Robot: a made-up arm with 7 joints.
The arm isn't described. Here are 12 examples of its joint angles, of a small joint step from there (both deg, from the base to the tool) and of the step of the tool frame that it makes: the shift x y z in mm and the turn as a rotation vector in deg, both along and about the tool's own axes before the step.
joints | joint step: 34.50 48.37 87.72 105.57 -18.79 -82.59 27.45 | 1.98 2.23 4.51 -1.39 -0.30 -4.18 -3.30
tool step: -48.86 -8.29 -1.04 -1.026 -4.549 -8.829
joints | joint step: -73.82 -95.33 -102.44 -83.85 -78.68 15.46 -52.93 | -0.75 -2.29 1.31 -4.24 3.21 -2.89 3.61
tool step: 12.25 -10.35 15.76 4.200 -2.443 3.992
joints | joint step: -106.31 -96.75 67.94 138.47 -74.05 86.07 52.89 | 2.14 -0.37 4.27 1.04 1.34 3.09 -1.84
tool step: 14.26 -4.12 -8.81 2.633 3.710 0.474
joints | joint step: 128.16 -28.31 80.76 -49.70 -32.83 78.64 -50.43 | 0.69 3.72 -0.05 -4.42 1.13 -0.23 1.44
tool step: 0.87 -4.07 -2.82 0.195 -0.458 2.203
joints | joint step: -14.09 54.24 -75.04 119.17 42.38 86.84 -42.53 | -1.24 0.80 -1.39 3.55 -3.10 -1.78 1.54
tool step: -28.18 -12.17 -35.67 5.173 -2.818 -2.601
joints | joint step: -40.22 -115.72 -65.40 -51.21 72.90 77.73 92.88 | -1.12 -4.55 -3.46 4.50 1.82 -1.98 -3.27
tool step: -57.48 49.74 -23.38 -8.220 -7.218 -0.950
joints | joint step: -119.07 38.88 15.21 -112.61 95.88 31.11 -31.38 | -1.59 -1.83 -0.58 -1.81 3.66 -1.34 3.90
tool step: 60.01 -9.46 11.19 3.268 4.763 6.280
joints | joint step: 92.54 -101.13 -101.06 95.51 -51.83 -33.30 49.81 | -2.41 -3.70 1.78 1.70 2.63 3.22 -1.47
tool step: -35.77 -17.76 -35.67 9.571 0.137 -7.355
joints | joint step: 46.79 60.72 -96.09 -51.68 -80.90 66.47 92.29 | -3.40 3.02 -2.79 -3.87 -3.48 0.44 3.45
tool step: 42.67 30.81 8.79 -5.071 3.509 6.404
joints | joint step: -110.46 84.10 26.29 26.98 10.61 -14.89 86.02 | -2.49 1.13 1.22 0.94 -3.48 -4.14 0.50
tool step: 14.08 8.20 -19.44 -3.012 3.779 0.550
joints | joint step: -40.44 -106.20 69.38 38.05 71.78 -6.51 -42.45 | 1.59 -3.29 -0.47 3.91 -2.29 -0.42 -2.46
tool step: -30.69 11.14 0.49 -2.565 -3.850 -3.803
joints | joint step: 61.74 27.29 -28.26 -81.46 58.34 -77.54 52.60 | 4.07 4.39 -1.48 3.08 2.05 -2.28 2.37
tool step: -8.75 20.26 86.99 -6.528 -6.837 1.762
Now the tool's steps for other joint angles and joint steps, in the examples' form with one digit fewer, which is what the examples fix.
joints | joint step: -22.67 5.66 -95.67 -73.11 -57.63 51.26 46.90 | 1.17 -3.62 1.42 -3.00 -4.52 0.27 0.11
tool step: 4.8 4.4 -1.4 -2.49 1.23 -5.81
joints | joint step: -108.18 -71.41 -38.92 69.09 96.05 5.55 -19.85 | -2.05 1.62 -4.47 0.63 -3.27 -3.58 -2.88
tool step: -18.3 36.7 -5.9 -4.44 -5.15 -3.99
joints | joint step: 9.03 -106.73 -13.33 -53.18 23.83 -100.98 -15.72 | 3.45 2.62 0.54 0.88 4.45 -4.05 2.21
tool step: -22.2 -52.1 23.6 -0.78 -6.18 -5.50
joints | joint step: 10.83 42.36 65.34 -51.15 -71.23 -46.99 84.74 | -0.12 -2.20 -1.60 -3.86 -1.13 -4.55 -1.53
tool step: 10.5 4.7 16.4 -9.83 -1.94 1.49
